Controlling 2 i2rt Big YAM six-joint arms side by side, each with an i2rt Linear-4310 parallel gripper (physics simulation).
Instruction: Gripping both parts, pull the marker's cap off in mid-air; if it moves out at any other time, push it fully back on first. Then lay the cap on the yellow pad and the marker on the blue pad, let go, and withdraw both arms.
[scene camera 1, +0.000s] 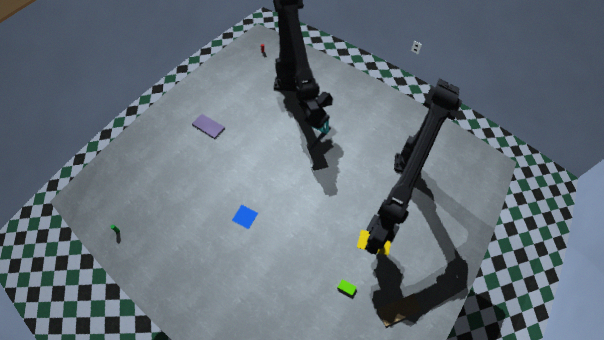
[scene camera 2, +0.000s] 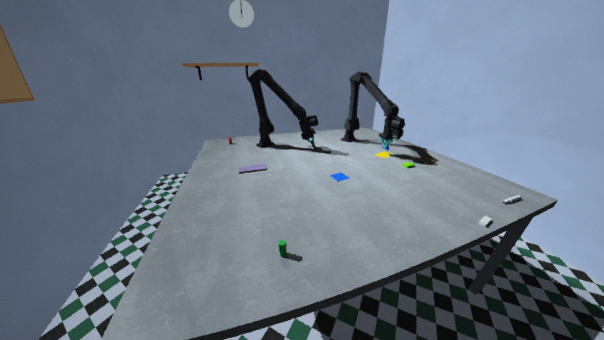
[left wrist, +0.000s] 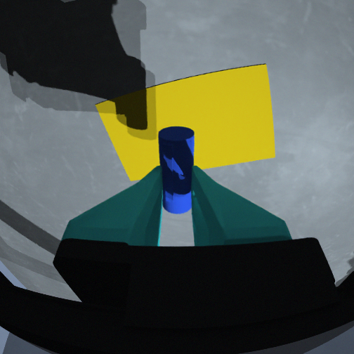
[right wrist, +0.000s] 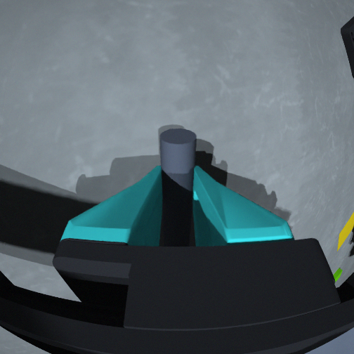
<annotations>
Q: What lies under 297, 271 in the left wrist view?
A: My left gripper.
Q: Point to my right gripper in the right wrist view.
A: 177, 174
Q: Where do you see a yellow pad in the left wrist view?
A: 230, 112
</annotations>
